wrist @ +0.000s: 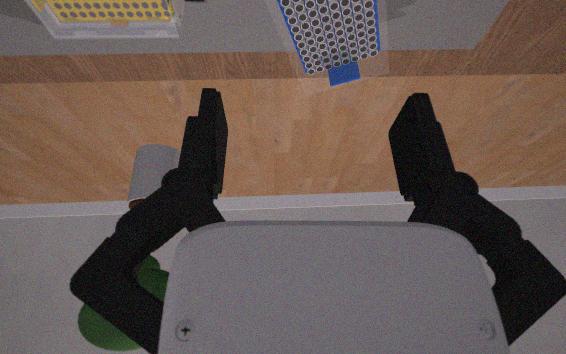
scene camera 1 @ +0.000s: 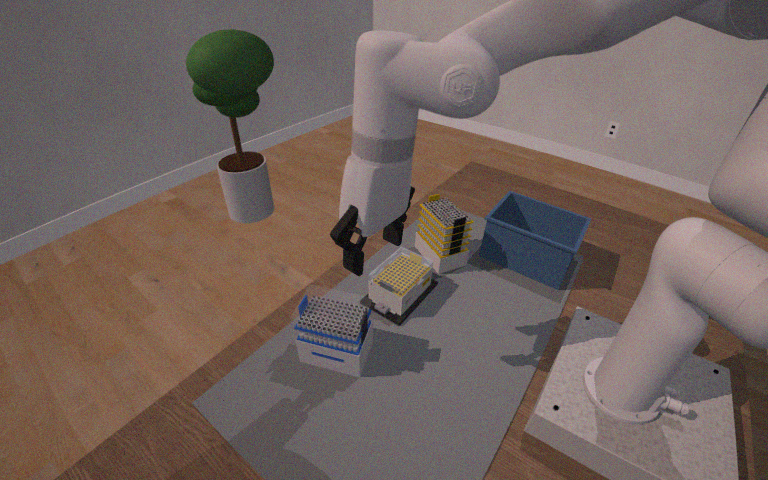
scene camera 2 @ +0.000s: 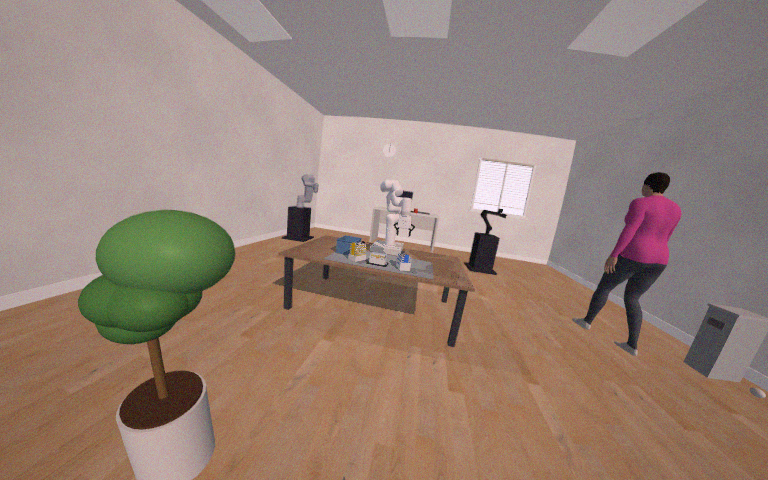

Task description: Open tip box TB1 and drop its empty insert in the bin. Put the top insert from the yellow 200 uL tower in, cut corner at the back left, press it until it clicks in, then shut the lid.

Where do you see a grey mat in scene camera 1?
442, 388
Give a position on a blue bin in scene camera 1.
At 538, 240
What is my gripper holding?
Nothing.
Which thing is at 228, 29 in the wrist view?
A grey mat.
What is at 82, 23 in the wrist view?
A tip box TB1.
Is my gripper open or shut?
Open.
